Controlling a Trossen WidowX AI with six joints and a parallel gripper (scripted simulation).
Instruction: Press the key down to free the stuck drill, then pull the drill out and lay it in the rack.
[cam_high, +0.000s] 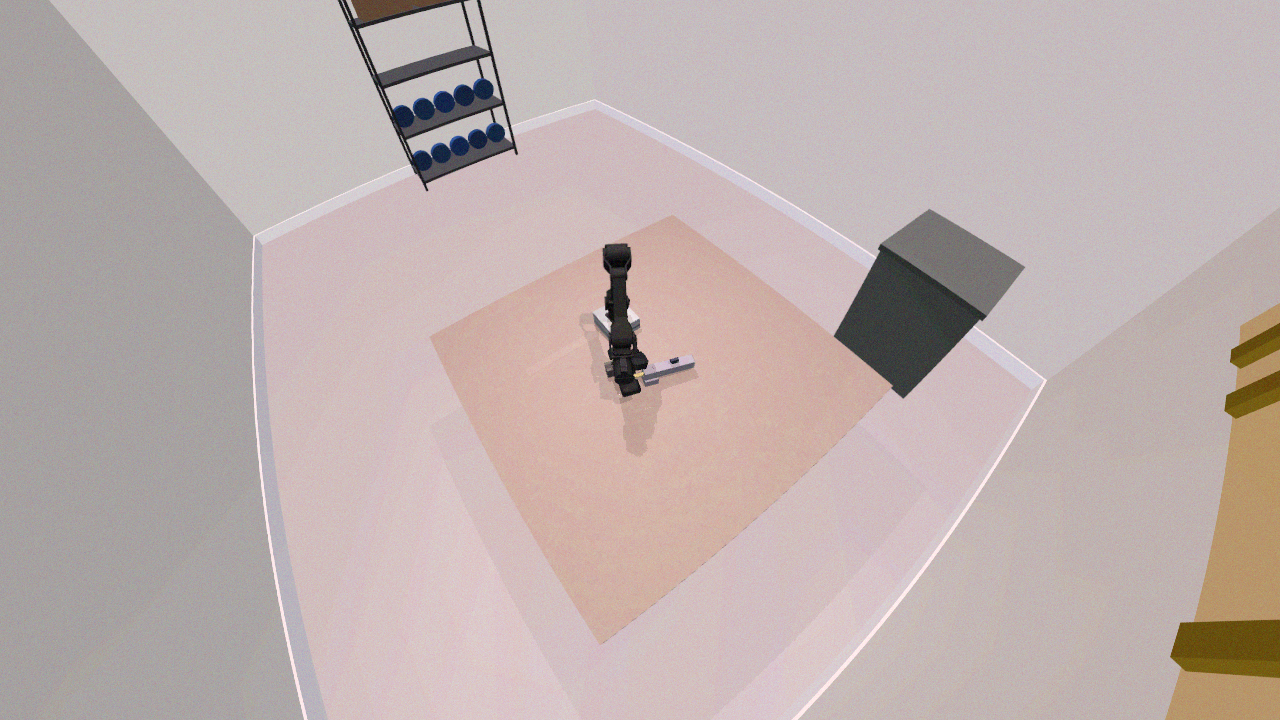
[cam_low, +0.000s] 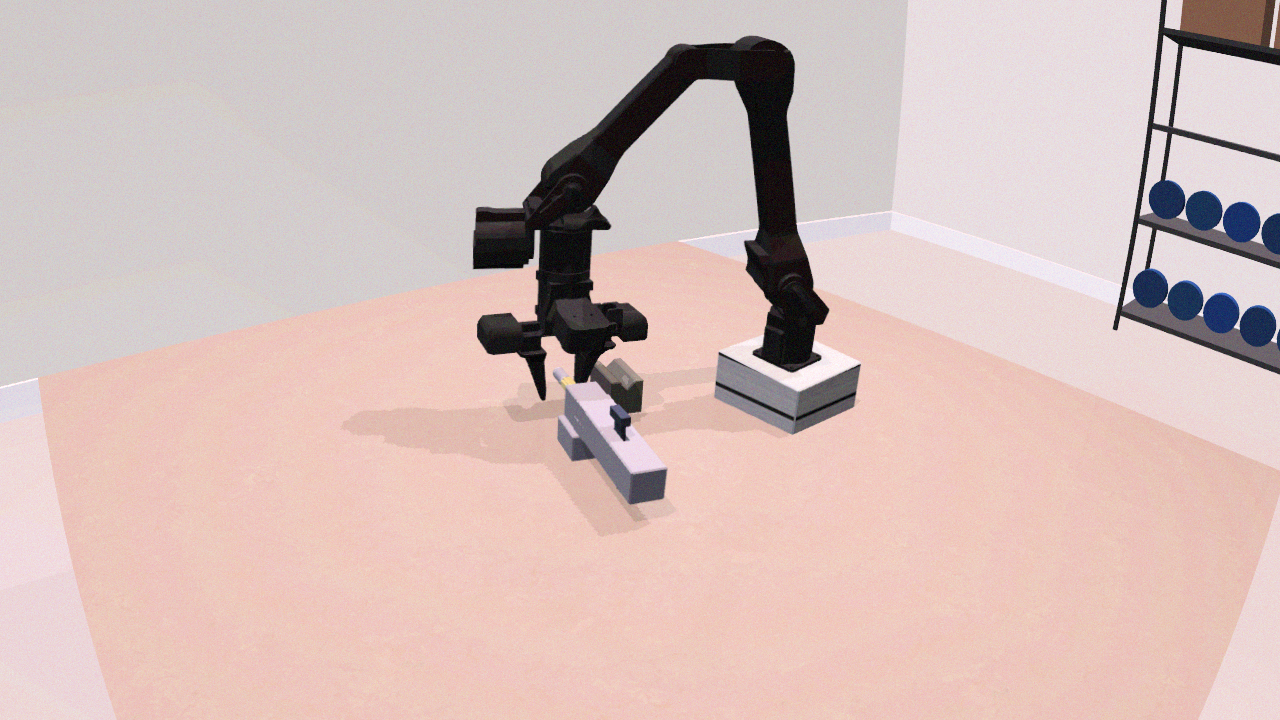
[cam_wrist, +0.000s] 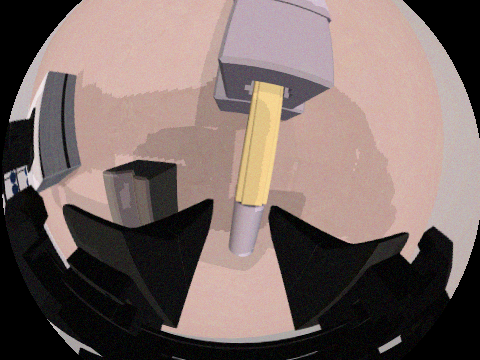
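Now: the drill 2 cm ahead of my gripper tip, 5 cm to the left of it and 3 cm above it. Round my gripper tip: dark key (6 cm ahead, 17 cm to the left, 3 cm above); then dark rack (7 cm behind, 1 cm to the left).
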